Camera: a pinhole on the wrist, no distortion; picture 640 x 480 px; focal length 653.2 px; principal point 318.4 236.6 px. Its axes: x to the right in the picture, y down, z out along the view. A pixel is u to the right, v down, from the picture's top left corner.
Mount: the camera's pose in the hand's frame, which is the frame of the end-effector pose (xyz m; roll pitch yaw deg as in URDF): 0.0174 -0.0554 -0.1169 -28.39 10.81 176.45
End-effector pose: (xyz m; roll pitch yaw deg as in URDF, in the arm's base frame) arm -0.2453 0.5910 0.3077 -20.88 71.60 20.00
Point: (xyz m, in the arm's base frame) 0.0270 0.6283 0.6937
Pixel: 577 105
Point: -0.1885 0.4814 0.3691
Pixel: 532 290
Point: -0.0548 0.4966 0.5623
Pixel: 595 265
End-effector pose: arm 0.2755 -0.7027 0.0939 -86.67 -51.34 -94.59
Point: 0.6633 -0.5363 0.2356
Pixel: 223 122
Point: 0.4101 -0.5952 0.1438
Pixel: 320 69
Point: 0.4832 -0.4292 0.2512
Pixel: 315 356
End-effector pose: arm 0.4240 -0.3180 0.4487 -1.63 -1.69 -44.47
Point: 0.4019 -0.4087 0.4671
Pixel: 9 28
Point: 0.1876 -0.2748 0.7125
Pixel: 521 64
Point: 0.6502 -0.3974 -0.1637
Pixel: behind the camera
